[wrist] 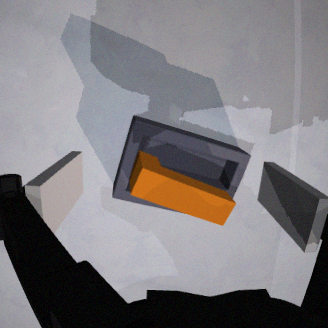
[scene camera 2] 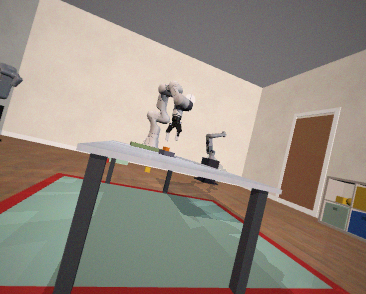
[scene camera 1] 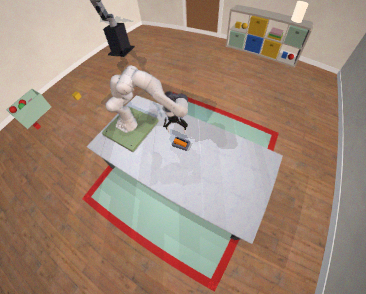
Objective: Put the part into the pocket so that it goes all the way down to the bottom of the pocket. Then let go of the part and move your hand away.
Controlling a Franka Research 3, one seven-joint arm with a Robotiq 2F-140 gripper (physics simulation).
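Observation:
The orange part (scene camera 1: 180, 142) (scene camera 2: 166, 149) (wrist: 182, 197) is at the dark grey block with the pocket (scene camera 1: 188, 147) (scene camera 2: 169, 154) (wrist: 129, 155). It stands up above the block's rim. In the wrist view its long side covers the block's lower wall, and a short leg at its left end reaches over the pocket. An open stretch of the pocket shows behind it. How deep the part's lower side sits is hidden. My gripper (scene camera 1: 177, 130) (scene camera 2: 172, 138) (wrist: 173, 176) is open and empty above the block, one finger toward each short end.
The block stands on the pale table (scene camera 1: 225, 175) (scene camera 2: 225, 176). The arm's green base plate (scene camera 1: 131, 142) (scene camera 2: 144, 146) lies on the same table, to the left of the block in scene camera 1. A second robot on a black pedestal (scene camera 1: 118, 40) (scene camera 2: 210, 163) stands away on the floor.

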